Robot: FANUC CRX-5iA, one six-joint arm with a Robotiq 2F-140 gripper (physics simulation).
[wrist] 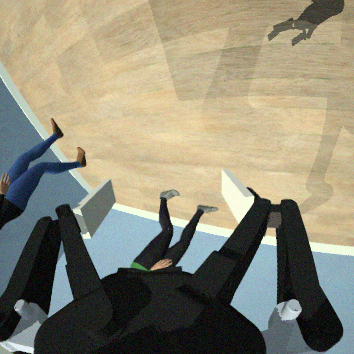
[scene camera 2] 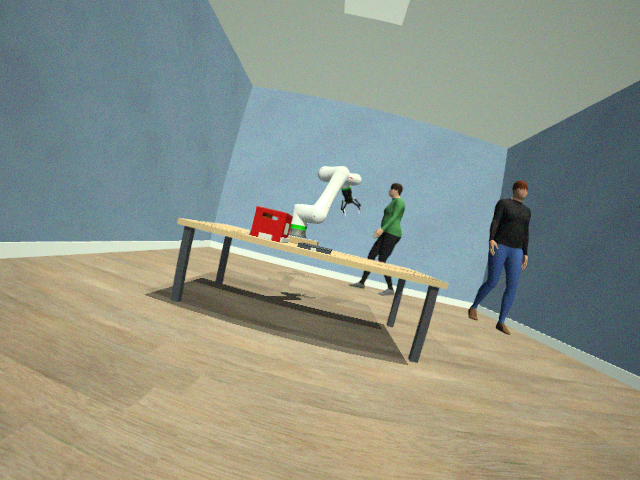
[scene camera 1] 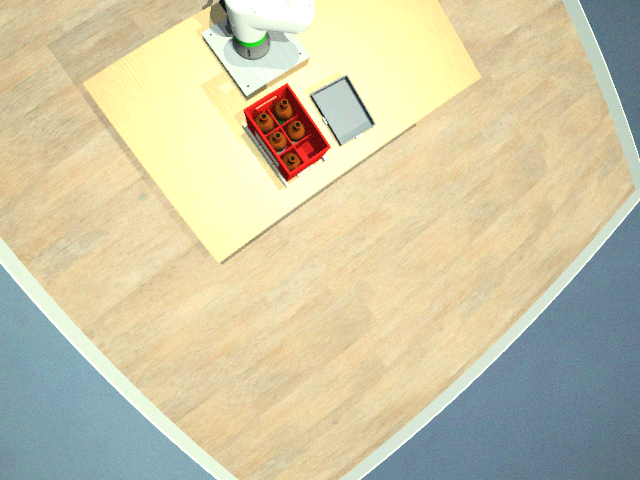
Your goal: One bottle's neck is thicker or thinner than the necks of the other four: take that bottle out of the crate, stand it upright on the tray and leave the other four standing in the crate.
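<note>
A red crate stands on the table. In the scene camera 1 view, brown bottles stand upright in it, among them a bottle nearest the robot base and a bottle at the lower end. The compartment at its lower right holds no bottle. The necks are too small to tell which differs. A grey tray lies empty, apart from the crate on its right. My gripper is open and empty, high beyond the table's far side; it points down at a slant, away from crate and tray.
The robot base plate is close behind the crate on the wooden table. Two people stand beyond the table: one in a green top behind my gripper, one in a black top farther right. Their legs show in the wrist view.
</note>
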